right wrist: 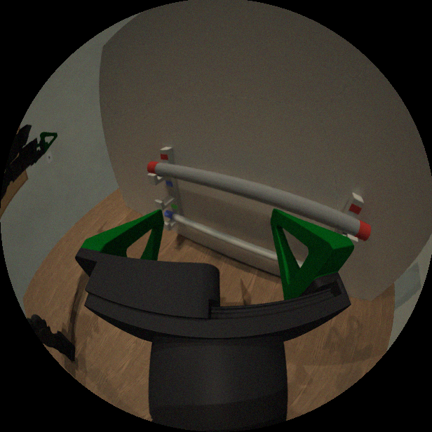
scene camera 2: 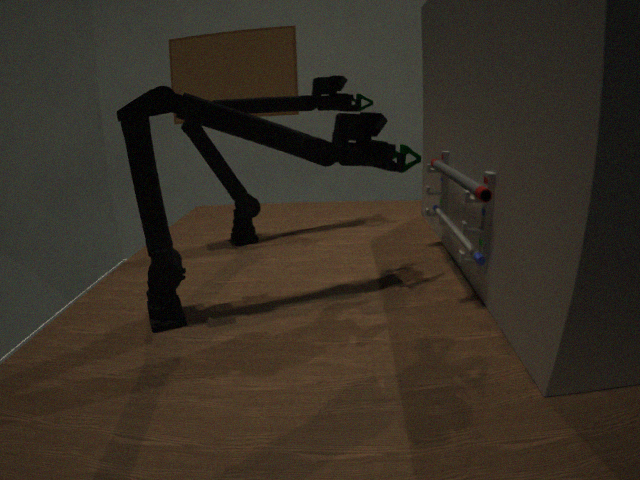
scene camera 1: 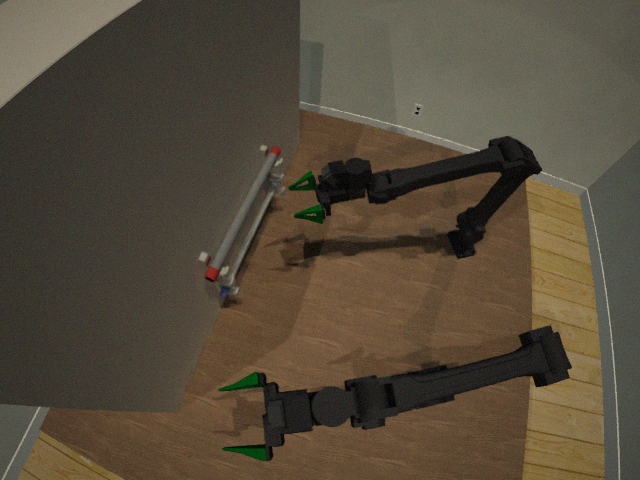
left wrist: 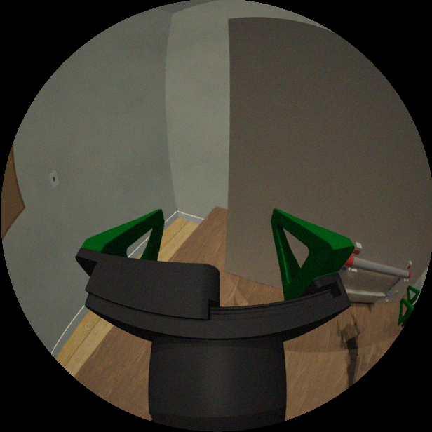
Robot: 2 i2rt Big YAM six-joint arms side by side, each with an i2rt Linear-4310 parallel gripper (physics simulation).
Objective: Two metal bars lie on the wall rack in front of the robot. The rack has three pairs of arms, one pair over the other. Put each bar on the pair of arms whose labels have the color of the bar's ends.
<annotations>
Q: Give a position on a grey wall panel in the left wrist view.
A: At 308,134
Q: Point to a red-ended bar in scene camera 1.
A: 218,261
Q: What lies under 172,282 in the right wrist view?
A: My right gripper.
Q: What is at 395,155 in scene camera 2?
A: My right gripper.
</annotations>
